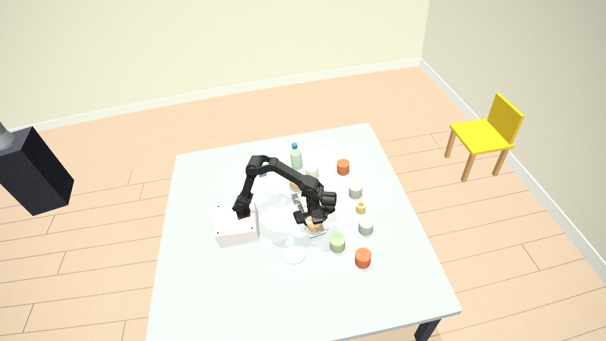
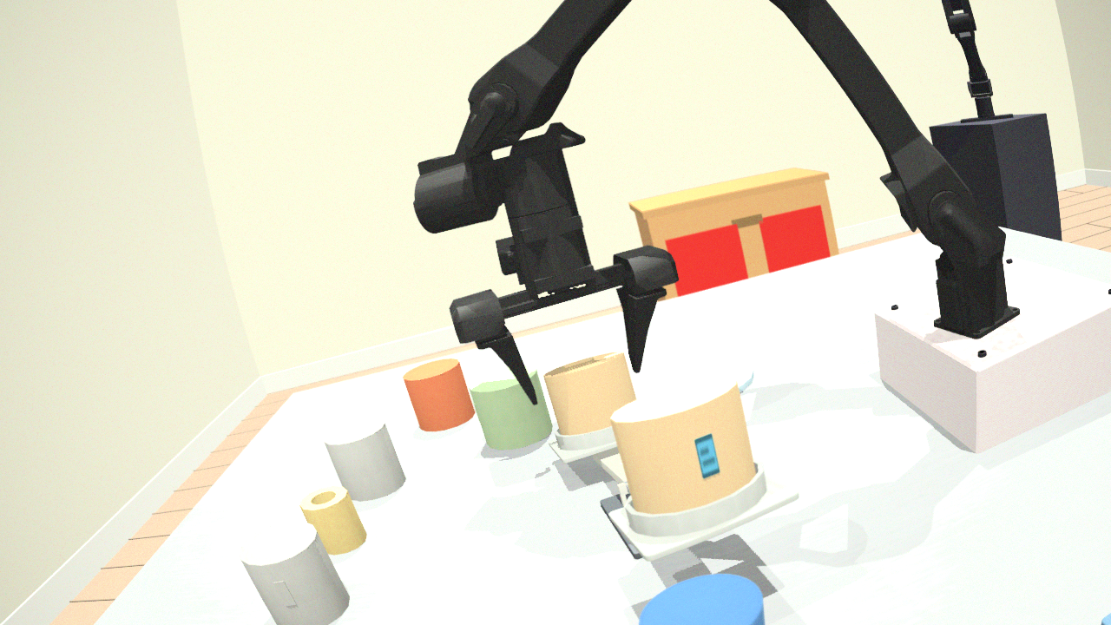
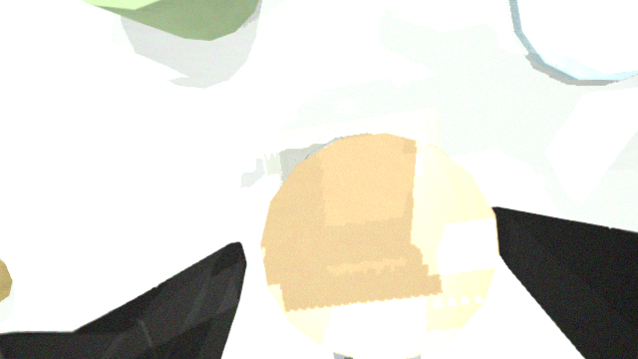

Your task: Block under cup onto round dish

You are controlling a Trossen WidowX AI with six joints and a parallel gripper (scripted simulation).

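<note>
My gripper tip is 3 cm above the teal block. Round my gripper tip: green cylinder 12 cm to the right, 8 cm ahead, 3 cm below; then balance 14 cm to the left, 3 cm below; then pale blue round dish 14 cm behind, 8 cm to the right, 7 cm below.
</note>
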